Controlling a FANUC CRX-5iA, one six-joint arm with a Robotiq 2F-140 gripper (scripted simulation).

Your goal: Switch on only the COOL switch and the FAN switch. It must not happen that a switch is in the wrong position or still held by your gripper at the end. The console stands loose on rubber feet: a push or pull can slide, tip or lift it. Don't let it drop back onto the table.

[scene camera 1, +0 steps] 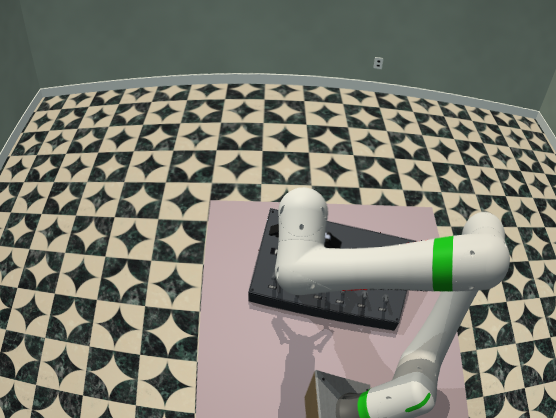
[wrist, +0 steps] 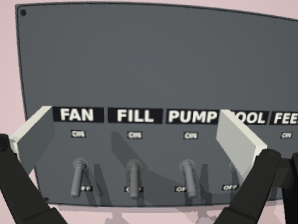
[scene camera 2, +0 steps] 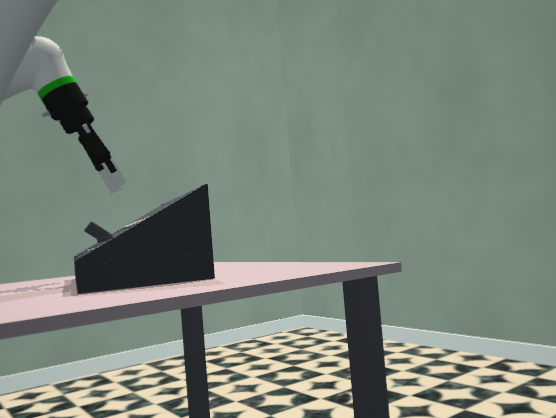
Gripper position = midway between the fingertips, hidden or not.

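Observation:
You can see my gripper at [scene camera 2: 119,188], and it's there at [wrist: 136,123] too.

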